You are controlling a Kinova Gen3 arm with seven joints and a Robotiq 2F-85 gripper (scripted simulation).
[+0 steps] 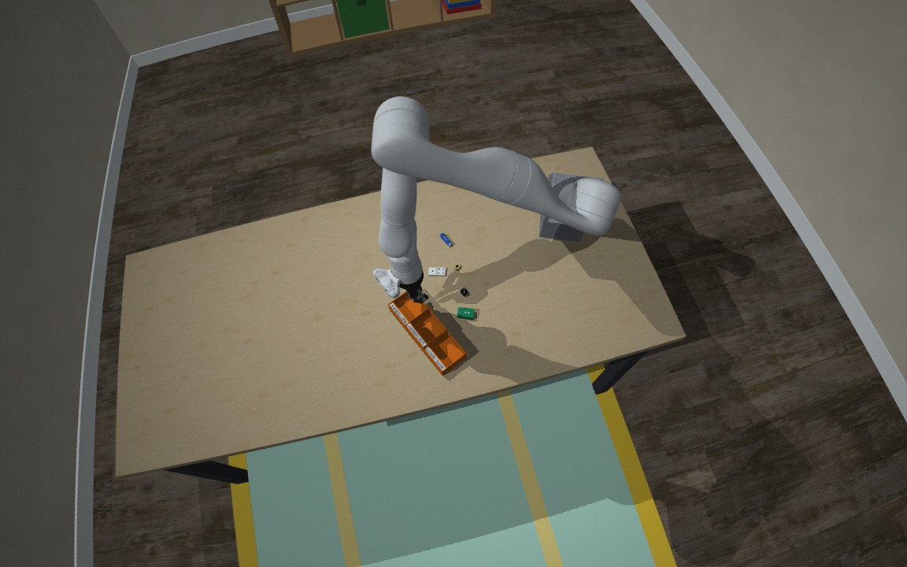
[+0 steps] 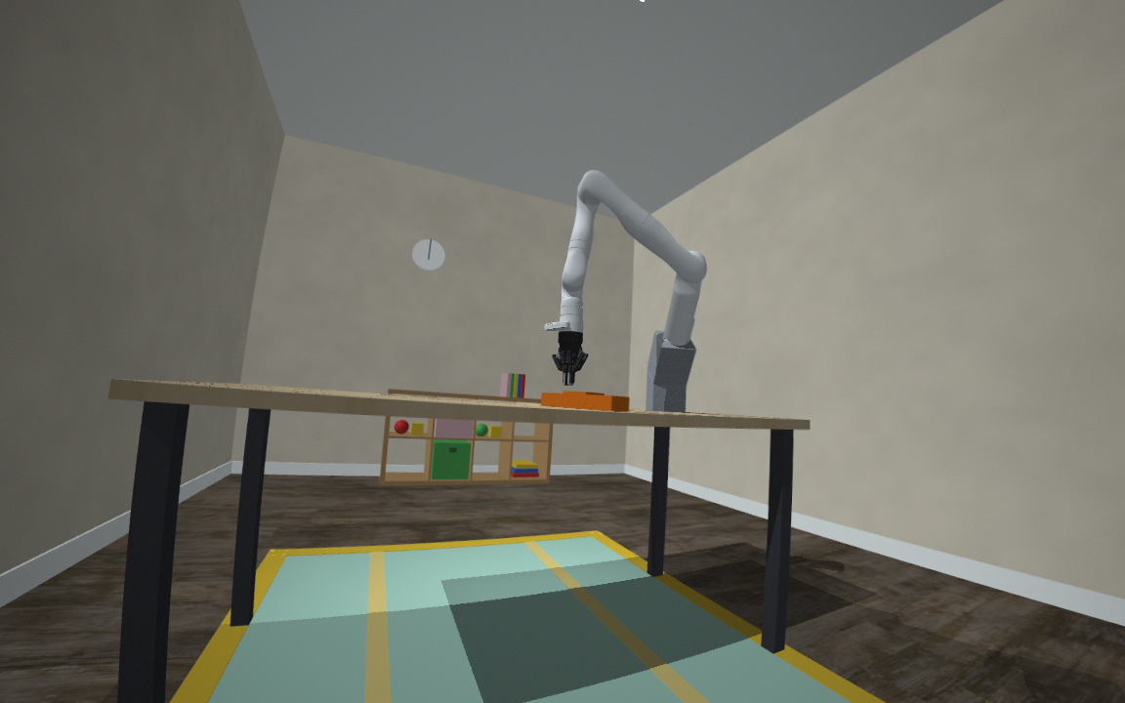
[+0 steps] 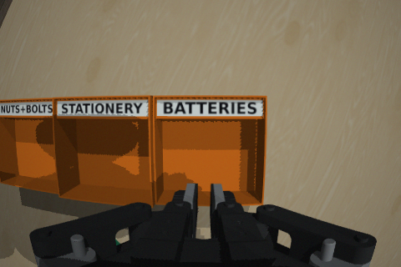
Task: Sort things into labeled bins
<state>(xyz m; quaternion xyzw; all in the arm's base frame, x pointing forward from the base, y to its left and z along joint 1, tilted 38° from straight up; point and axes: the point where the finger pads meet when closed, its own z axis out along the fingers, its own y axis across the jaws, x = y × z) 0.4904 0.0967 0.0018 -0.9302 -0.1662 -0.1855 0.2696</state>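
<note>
The orange bins lies 1 cm behind my hand, 8 cm to the left of it and 6 cm below it. Also, from my hand: green 9V battery: 12 cm behind, 5 cm to the left, 8 cm below; then white domino: 8 cm behind, 10 cm to the right, 8 cm below; then black die: 14 cm behind, 2 cm to the right, 8 cm below.
</note>
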